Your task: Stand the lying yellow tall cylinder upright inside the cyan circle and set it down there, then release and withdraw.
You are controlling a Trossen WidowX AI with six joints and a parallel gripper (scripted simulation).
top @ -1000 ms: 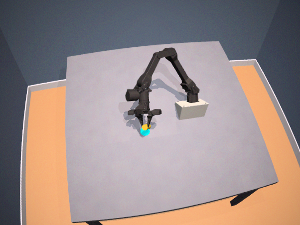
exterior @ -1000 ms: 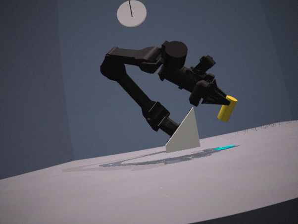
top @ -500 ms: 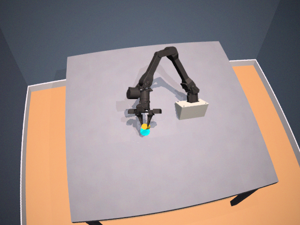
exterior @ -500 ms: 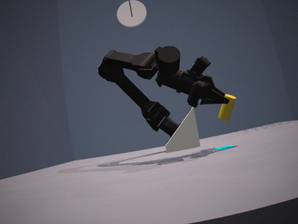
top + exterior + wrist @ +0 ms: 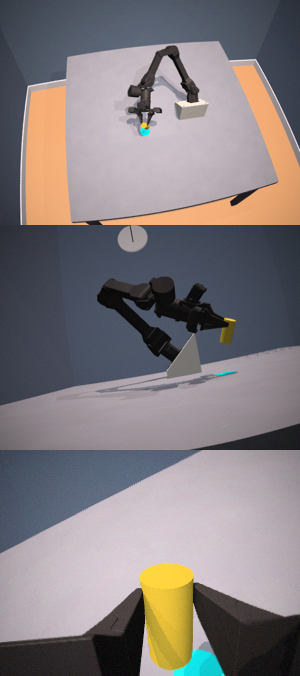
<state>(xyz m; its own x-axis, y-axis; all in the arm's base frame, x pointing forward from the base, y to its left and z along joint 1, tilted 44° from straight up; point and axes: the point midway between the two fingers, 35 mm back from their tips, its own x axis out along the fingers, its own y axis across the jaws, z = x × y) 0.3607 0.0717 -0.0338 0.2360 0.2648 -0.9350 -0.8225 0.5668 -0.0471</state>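
The cyan circle lies 1 cm behind my gripper tip, 3 cm to the right of it and 13 cm below it. Also, from my gripper tip: yellow tall cylinder (1 cm behind, 1 cm to the right, 2 cm below).
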